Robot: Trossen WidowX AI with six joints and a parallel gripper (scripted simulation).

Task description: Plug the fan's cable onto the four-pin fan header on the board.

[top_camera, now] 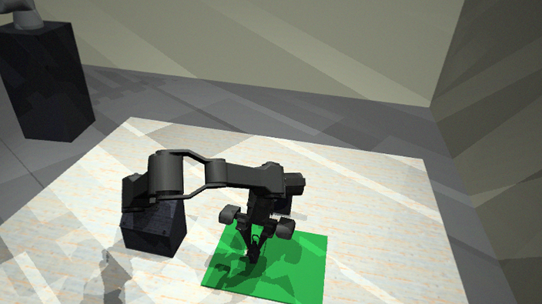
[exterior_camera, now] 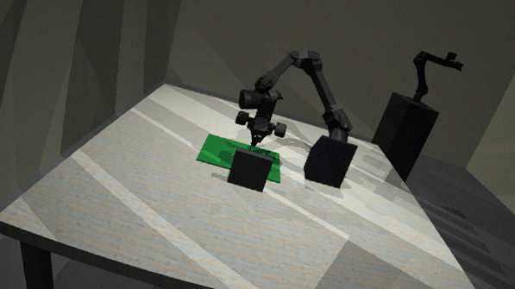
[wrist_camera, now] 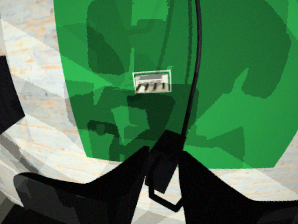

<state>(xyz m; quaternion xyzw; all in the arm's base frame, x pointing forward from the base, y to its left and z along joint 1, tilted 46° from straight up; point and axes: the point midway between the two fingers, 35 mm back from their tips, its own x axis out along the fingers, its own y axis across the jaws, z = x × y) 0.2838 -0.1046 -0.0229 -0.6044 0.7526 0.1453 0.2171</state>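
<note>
My gripper tip is 60 mm above the white four-pin fan header, 40 mm to the right of it and 10 mm past it. From my gripper tip the other things lie so: fan cable plug 10 mm to the right; green board 80 mm below, 40 mm ahead, 30 mm to the left; black fan box 220 mm to the left, 30 mm ahead.
</note>
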